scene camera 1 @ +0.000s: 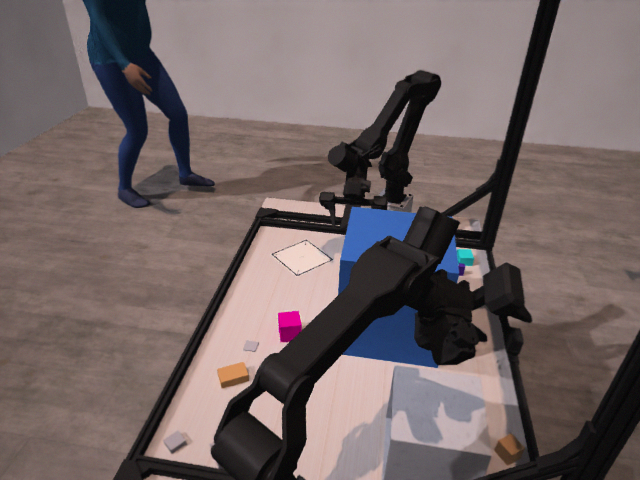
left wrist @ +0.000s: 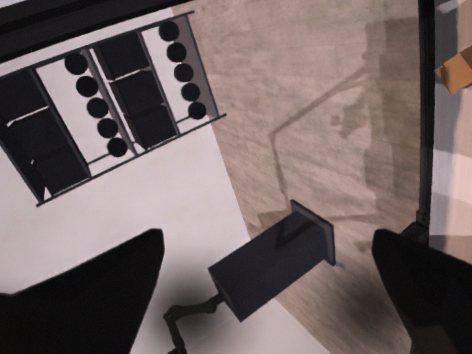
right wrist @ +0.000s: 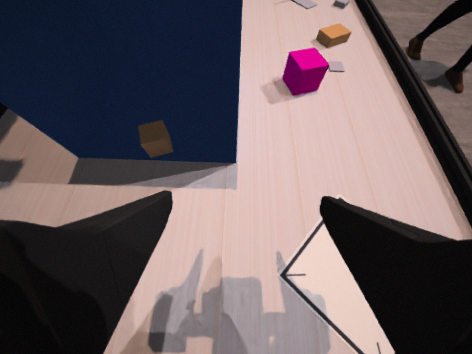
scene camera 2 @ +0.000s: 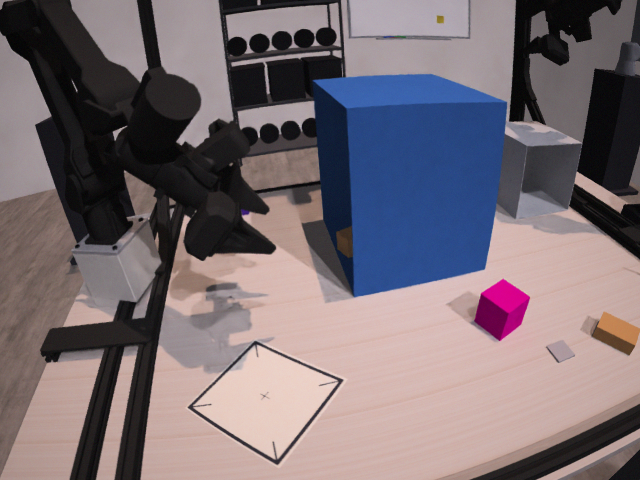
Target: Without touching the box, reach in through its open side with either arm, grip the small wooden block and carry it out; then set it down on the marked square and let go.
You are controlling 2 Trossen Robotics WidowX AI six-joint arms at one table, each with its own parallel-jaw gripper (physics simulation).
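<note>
The blue box stands on the table. Its open side faces the right arm. The small wooden block shows inside through that side, partly hidden by a wall in scene camera 2. The marked square lies flat, apart from the box. My right gripper is open and empty above the table, outside the open side; in scene camera 1 the box partly hides it. My left gripper is open and empty, raised beyond the box, far from the block.
A magenta cube and an orange block stand on the table. A grey open box stands beyond the blue box. A cyan block lies near the table edge. A person stands beyond the table.
</note>
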